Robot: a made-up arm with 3 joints. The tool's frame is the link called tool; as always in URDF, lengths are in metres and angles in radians. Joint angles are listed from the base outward. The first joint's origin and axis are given. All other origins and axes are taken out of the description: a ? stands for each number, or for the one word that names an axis. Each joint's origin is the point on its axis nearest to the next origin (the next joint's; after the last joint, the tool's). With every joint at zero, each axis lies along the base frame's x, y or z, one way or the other. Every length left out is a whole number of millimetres.
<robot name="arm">
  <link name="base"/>
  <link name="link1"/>
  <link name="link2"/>
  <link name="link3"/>
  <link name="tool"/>
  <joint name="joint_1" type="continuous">
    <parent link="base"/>
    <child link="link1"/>
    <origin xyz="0.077 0 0.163" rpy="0 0 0"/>
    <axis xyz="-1 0 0"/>
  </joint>
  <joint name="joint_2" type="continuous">
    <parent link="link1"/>
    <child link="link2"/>
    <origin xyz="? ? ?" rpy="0 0 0"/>
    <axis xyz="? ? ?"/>
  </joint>
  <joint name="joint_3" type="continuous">
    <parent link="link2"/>
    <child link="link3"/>
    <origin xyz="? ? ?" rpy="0 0 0"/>
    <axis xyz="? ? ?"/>
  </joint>
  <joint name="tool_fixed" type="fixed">
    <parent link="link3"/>
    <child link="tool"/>
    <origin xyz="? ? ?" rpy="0 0 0"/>
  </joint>
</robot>
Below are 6 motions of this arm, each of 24 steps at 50 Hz.
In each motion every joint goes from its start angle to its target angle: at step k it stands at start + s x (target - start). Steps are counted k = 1, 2, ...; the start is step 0. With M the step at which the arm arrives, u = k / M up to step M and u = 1 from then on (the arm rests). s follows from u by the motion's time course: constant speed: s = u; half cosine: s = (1 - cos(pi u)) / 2; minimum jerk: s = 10 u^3 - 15 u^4 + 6 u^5.
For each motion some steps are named. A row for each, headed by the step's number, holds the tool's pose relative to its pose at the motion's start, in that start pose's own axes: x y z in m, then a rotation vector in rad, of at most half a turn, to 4 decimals.
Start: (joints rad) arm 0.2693 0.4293 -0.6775
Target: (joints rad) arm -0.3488 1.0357 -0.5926
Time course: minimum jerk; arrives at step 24
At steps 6, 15, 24:
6: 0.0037 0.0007 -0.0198 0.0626 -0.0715 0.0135
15: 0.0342 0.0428 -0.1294 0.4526 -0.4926 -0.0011
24: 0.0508 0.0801 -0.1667 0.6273 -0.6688 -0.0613

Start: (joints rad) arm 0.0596 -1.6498 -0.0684
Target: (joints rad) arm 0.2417 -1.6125 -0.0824
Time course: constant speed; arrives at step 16
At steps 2, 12, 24:
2: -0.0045 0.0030 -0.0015 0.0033 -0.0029 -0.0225
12: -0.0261 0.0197 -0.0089 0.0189 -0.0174 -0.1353
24: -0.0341 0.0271 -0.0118 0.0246 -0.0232 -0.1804

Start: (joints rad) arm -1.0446 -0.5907 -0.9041
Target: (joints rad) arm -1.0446 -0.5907 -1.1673
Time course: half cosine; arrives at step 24
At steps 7, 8, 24:
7: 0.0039 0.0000 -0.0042 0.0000 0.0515 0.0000
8: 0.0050 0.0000 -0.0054 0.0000 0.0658 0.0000
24: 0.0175 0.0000 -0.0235 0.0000 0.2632 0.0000

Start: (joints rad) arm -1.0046 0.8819 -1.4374
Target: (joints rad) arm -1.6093 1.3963 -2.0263
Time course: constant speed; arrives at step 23
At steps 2, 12, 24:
2: 0.0157 0.0077 -0.0126 0.0446 0.0065 0.0279
12: 0.0918 0.0661 -0.0610 0.2648 0.0385 0.1716
24: 0.1641 0.1576 -0.0793 0.5017 0.0722 0.3379

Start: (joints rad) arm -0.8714 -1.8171 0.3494
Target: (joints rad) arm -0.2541 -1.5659 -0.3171
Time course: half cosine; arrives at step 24
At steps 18, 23, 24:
18: -0.0782 0.0881 -0.0710 0.0392 0.3462 -0.5282
23: -0.0866 0.1057 -0.0845 0.0640 0.4003 -0.6156
24: -0.0868 0.1063 -0.0849 0.0649 0.4020 -0.6182

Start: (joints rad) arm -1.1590 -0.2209 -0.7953
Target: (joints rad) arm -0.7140 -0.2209 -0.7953
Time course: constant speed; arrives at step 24
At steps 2, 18, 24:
2: -0.0057 0.0029 0.0035 -0.0195 0.0000 -0.0315
18: -0.0474 0.0349 0.0294 -0.1758 0.0000 -0.2837
24: -0.0607 0.0504 0.0376 -0.2343 0.0000 -0.3783

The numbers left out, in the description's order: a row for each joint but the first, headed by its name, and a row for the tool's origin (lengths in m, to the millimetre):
joint_2: xyz 0 -0.183 -0.013, axis 0 -1 0
joint_3: xyz -0.238 0 0.065, axis 0 -1 0
tool: xyz 0.08 0 0.078

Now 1 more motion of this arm.
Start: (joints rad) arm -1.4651 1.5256 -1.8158
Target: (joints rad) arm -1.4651 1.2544 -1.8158
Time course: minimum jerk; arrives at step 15
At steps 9, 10, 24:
9: -0.0323 0.0000 -0.0109 0.0000 0.1851 0.0000
10: -0.0376 0.0000 -0.0120 0.0000 0.2143 0.0000
24: -0.0479 0.0000 -0.0138 0.0000 0.2712 0.0000

